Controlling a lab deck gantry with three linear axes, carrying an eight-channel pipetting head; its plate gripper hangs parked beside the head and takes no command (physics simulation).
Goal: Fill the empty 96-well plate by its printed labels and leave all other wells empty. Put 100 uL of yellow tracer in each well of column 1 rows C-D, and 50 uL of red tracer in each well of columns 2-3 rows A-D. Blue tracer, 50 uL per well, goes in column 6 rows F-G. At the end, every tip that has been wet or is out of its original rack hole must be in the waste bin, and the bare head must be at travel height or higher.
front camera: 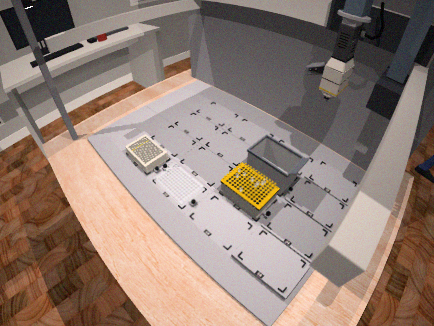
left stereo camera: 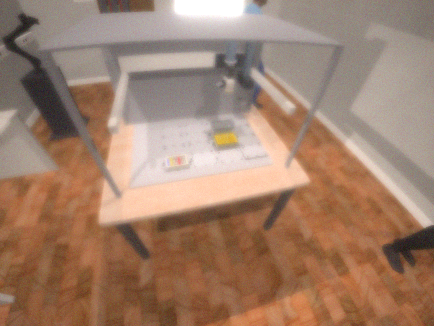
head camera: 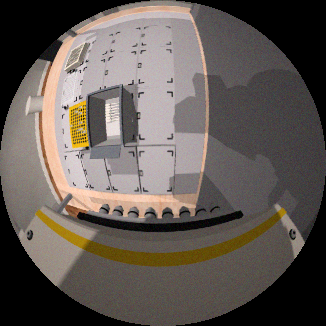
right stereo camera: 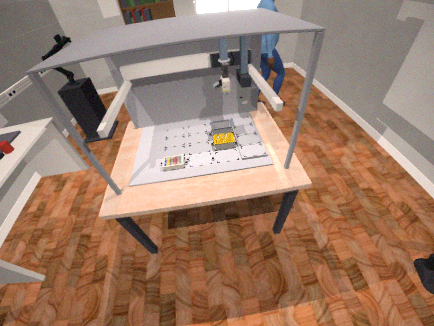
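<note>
The pipetting head [front camera: 337, 75] [head camera: 160, 245] [left stereo camera: 228, 85] [right stereo camera: 225, 84] hangs high, behind and to the right of the waste bin in the front view. Its short nozzles in the head view show no long tips. The parked plate gripper [front camera: 315, 67] [right stereo camera: 216, 84] is small and dark beside it; its fingers are unclear. The clear 96-well plate [front camera: 179, 184] [head camera: 71, 87] shows no readable colour. The cream tracer holder [front camera: 146, 151] [head camera: 77, 56] [right stereo camera: 173, 162] shows yellow, blue and red strips in the right stereo view. The yellow tip rack [front camera: 250, 185] [head camera: 78, 125] [right stereo camera: 223, 138] has pale spots among dark holes. The grey waste bin [head camera: 96, 122] holds pale, thin shapes.
The waste bin stands directly behind the tip rack. Marked deck positions surround the labware on the grey deck [front camera: 195, 222]. A pale gantry beam [front camera: 350, 245] is at the front view's right. Frame posts [left stereo camera: 310, 117] [right stereo camera: 303, 107] stand at the table corners.
</note>
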